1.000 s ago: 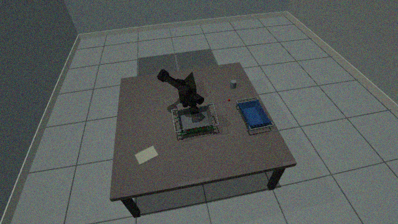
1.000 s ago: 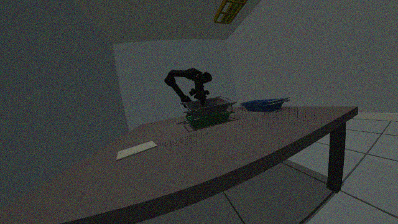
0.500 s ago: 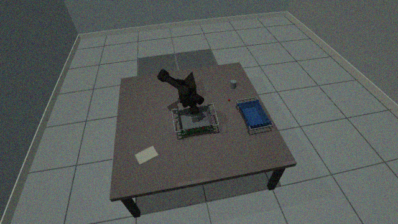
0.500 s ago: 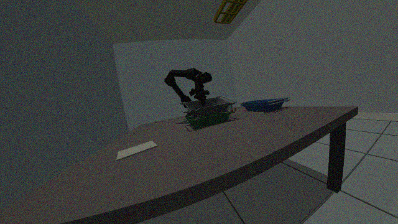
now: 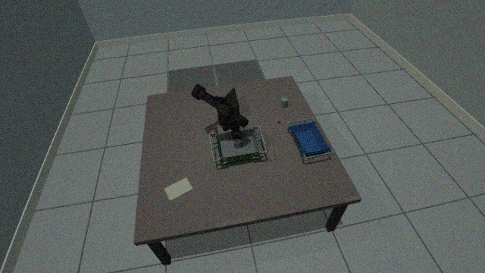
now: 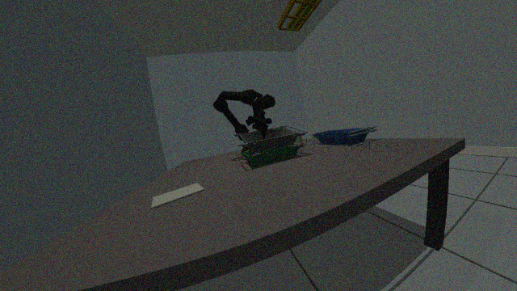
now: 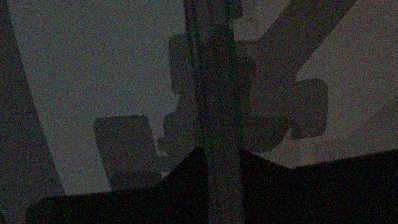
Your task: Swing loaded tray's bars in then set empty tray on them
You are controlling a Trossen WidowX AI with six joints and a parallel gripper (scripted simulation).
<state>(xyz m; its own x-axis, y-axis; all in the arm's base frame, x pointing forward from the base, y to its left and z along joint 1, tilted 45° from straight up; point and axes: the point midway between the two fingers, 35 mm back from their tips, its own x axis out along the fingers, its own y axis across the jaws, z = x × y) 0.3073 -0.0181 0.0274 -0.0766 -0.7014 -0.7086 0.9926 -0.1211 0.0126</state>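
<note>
Now: gripper tip 7 cm short of the grey tray, 1 cm to the left of it and 1 cm below it. From my gripper tip the other things lie so: red block (15 cm behind, 38 cm to the left, 10 cm below); then pale flat card (21 cm ahead, 42 cm to the right, 11 cm below).
</note>
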